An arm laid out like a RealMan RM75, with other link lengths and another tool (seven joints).
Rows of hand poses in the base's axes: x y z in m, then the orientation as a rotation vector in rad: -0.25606 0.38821 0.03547 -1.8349 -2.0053 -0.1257; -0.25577 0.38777 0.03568 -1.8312 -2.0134 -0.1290; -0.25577 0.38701 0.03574 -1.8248 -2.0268 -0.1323; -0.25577 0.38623 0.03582 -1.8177 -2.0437 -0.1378; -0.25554 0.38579 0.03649 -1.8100 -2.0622 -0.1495; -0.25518 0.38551 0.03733 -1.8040 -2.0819 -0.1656; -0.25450 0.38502 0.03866 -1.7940 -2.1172 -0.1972; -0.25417 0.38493 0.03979 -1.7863 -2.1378 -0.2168; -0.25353 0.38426 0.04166 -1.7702 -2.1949 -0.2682; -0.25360 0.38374 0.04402 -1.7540 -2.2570 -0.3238; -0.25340 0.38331 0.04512 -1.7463 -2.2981 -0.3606; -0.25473 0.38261 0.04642 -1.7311 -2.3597 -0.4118; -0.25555 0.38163 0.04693 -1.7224 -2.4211 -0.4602; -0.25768 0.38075 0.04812 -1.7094 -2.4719 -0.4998; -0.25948 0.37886 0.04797 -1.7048 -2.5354 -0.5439; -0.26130 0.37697 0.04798 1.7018 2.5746 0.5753; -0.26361 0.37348 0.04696 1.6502 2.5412 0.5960; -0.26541 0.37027 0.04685 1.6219 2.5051 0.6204; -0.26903 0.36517 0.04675 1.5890 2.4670 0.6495; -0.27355 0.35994 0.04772 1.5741 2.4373 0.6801; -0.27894 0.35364 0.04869 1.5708 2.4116 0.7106
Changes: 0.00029 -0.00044 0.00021 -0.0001 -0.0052 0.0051; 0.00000 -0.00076 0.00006 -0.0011 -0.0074 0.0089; 0.00000 -0.00078 0.00008 -0.0013 -0.0104 0.0105; 0.00023 -0.00044 0.00067 0.0012 -0.0143 0.0105; 0.00036 -0.00028 0.00084 0.0018 -0.0180 0.0094; 0.00068 -0.00049 0.00133 0.0038 -0.0341 0.0159; 0.00033 -0.00009 0.00113 0.0034 -0.0199 0.0101; 0.00064 -0.00067 0.00187 0.0044 -0.0560 0.0247; -0.00007 -0.00052 0.00236 0.0024 -0.0619 0.0253; 0.00020 -0.00043 0.00110 -0.0007 -0.0424 0.0145; -0.00133 -0.00070 0.00130 -0.0027 -0.0606 0.0235; -0.00082 -0.00098 0.00051 -0.0078 -0.0617 0.0187; -0.00213 -0.00088 0.00119 -0.0055 -0.0492 0.0183; -0.00180 -0.00189 -0.00015 -0.0143 -0.0629 0.0150; -0.00182 -0.00189 0.00001 -0.0100 -0.0445 0.0079; -0.00231 -0.00349 -0.00102 -0.0129 -0.0555 0.0063; -0.00180 -0.00321 -0.00011 -0.0037 -0.0450 -0.0045; -0.00362 -0.00510 -0.00010 -0.0020 -0.0499 -0.0030; -0.00452 -0.00523 0.00097 0.0075 -0.0342 -0.0062; -0.00539 -0.00630 0.00097 0.0127 -0.0247 -0.0090
